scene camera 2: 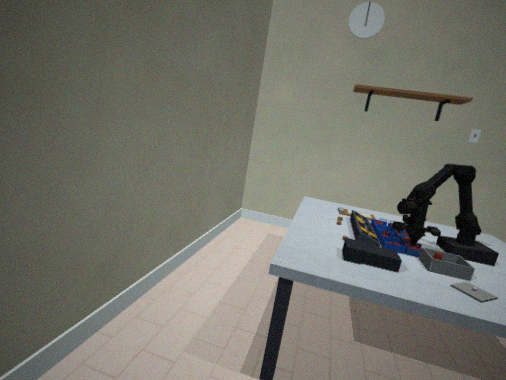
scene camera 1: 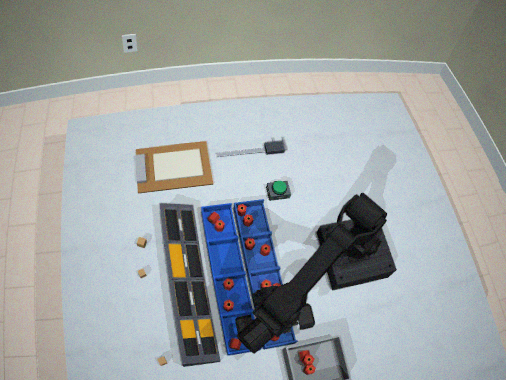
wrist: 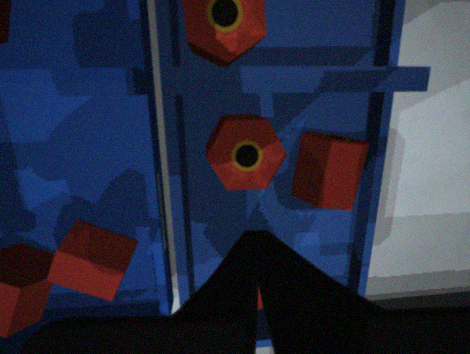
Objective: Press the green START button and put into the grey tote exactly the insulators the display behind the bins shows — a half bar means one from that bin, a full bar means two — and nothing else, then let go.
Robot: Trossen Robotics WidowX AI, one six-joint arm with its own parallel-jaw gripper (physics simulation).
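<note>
My gripper (scene camera 2: 415, 241) (wrist: 255, 241) is shut and empty, low over the near right blue bin; the arm hides its tips in scene camera 1. In the wrist view, an upright red insulator (wrist: 246, 155) and a tipped one (wrist: 330, 171) lie ahead of the tips; red shows through the finger gap. Two tipped insulators (wrist: 92, 260) (wrist: 22, 290) lie in the left bin. The grey tote (scene camera 1: 327, 352) (scene camera 2: 450, 267) holds three visible red insulators (scene camera 1: 308, 359). The display (scene camera 1: 219, 345) shows one full bar (scene camera 1: 177, 260) and two half bars (scene camera 1: 188, 329) (scene camera 1: 205, 328). The green START button (scene camera 1: 279, 187) stands beyond the bins.
Blue bins (scene camera 1: 225, 256) stand in two columns beside the display, several holding insulators. A clipboard (scene camera 1: 200, 186) and a caliper (scene camera 1: 274, 147) lie at the back. Small wooden blocks (scene camera 1: 141, 242) (scene camera 1: 142, 273) (scene camera 1: 162, 360) lie left of the display. A black box (scene camera 2: 371, 256) stands near the tote.
</note>
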